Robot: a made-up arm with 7 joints.
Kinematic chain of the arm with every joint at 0, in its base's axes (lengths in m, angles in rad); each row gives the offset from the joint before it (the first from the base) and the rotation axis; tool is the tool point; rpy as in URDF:
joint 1: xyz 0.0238 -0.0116 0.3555 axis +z
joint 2: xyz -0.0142 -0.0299 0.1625 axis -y
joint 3: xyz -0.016 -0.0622 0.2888 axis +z
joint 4: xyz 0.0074 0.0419 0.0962 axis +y
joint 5: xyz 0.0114 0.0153 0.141 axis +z
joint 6: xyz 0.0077 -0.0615 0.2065 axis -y
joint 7: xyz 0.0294 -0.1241 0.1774 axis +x
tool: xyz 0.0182 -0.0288 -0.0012 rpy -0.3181 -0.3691 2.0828
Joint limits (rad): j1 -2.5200..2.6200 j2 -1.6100..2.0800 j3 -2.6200..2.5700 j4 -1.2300..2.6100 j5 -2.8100..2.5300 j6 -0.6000..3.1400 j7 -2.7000..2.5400
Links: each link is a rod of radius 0.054 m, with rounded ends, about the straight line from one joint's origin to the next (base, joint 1, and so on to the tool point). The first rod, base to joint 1, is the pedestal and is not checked.
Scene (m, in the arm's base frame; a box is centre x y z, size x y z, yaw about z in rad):
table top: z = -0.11
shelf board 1: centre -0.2 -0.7 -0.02 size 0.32 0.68 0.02 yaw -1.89
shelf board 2: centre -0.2 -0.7 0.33 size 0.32 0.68 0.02 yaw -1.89
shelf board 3: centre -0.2 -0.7 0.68 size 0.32 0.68 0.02 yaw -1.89
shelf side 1: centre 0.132 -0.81 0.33 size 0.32 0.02 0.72 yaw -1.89
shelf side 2: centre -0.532 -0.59 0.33 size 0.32 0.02 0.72 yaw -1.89
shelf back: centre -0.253 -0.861 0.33 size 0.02 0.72 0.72 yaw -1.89
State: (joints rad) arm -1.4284 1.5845 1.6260 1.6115 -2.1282 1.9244 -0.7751
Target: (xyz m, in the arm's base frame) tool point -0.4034 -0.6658 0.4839
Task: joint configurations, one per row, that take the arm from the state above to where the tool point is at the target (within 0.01 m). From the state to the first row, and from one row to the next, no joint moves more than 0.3 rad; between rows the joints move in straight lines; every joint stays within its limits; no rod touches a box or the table.
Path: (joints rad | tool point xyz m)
1: -1.5843 1.3068 1.3845 1.7268 -2.0634 1.7974 -0.7785 | 0.3574 0.4628 0.3646
2: -1.7403 1.0292 1.1429 1.8421 -1.9986 1.6704 -0.7819 | 0.4868 0.3262 0.5911
3: -1.8962 0.7515 0.9014 1.9573 -1.9338 1.5434 -0.7854 | 0.5076 0.0814 0.7708
4: -2.0522 0.4739 0.6599 2.0726 -1.8690 1.4164 -0.7888 | 0.3909 -0.1920 0.8546
5: -2.2081 0.1962 0.4183 2.1879 -1.8042 1.2894 -0.7922 | 0.1624 -0.3964 0.8195
6: -2.3641 -0.0815 0.1768 2.3032 -1.7394 1.1624 -0.7956 | -0.1010 -0.4577 0.6795
7: -2.5200 -0.3591 -0.0647 2.4184 -1.6746 1.0354 -0.7991 | -0.3021 -0.3592 0.4839
8: -2.4717 -0.5211 -0.0246 2.1709 -1.6622 1.0006 -0.7992 | -0.3457 -0.4359 0.4880
9: -2.4235 -0.6830 0.0155 1.9233 -1.6498 0.9658 -0.7993 | -0.3759 -0.5158 0.4891
10: -2.3752 -0.8450 0.0556 1.6758 -1.6374 0.9310 -0.7995 | -0.3941 -0.5940 0.4876
11: -2.3269 -1.0069 0.0957 1.4282 -1.6250 0.8962 -0.7996 | -0.4034 -0.6658 0.4839

